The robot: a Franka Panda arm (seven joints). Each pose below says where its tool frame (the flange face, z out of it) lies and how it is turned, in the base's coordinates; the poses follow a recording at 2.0 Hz.
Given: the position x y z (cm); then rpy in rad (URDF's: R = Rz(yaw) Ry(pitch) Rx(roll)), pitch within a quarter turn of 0, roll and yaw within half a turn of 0.
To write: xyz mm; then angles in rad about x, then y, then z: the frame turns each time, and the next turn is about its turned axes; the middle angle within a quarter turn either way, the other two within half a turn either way. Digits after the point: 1 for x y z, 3 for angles.
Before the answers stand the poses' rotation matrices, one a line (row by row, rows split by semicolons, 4 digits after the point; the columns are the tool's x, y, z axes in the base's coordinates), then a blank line. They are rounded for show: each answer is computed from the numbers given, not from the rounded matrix.
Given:
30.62 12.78 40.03 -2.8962 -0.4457 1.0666
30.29 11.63 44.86 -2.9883 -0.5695 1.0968
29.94 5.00 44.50 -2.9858 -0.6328 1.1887
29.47 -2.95 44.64 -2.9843 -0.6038 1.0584
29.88 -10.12 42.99 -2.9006 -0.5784 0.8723
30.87 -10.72 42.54 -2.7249 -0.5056 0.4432
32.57 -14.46 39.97 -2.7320 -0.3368 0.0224
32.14 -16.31 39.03 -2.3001 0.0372 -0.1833
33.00 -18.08 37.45 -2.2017 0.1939 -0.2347
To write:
0.4359 0.8999 -0.0107; 0.7900 -0.3769 0.4835; 0.4311 -0.2192 -0.8753
0.3844 0.9169 0.1074; 0.7493 -0.3778 0.5438; 0.5392 -0.1286 -0.8323
0.3007 0.9509 0.0739; 0.7482 -0.2832 0.6000; 0.5914 -0.1251 -0.7966
0.4036 0.9044 0.1384; 0.7175 -0.4067 0.5655; 0.5678 -0.1289 -0.8130
0.5385 0.8276 0.1586; 0.6412 -0.5246 0.5600; 0.5467 -0.1998 -0.8131
0.7904 0.5692 0.2265; 0.3752 -0.7420 0.5556; 0.4843 -0.3541 -0.8000
0.9436 0.1521 0.2941; 0.0211 -0.9141 0.4049; 0.3305 -0.3759 -0.8657
0.9826 -0.1487 0.1115; -0.1821 -0.6501 0.7377; -0.0372 -0.7451 -0.6659
0.9544 -0.2885 0.0772; -0.2282 -0.5375 0.8118; -0.1927 -0.7924 -0.5788

306.2 127.8 400.3 -2.637 -0.011 -1.120
302.9 116.3 448.6 -2.563 0.108 -1.174
299.4 50.0 445.0 -2.496 0.074 -1.265
294.7 -29.5 446.4 -2.534 0.139 -1.151
298.8 -101.2 429.9 -2.538 0.159 -0.994
308.7 -107.2 425.4 -2.535 0.229 -0.624
325.7 -144.6 399.7 -2.704 0.299 -0.160
321.4 -163.1 390.3 -2.305 0.112 0.150
330.0 -180.8 374.5 -2.190 0.077 0.294

